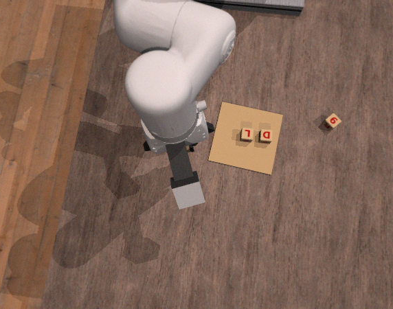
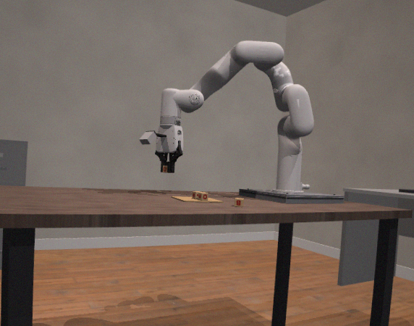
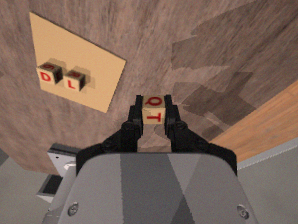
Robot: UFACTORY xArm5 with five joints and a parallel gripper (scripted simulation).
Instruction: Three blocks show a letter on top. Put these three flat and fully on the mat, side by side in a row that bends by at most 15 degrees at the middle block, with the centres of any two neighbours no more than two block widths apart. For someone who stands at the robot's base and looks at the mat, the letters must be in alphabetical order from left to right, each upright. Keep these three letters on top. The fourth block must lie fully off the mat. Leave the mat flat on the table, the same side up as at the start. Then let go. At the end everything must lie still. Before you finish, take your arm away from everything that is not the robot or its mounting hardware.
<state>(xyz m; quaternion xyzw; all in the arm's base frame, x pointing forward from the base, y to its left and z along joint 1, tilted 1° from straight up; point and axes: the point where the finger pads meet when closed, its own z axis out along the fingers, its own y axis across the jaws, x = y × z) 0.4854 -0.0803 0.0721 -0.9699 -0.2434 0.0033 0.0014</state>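
My hand is 70 mm past the tan mat, 120 mm to the right of it and 100 mm above it.
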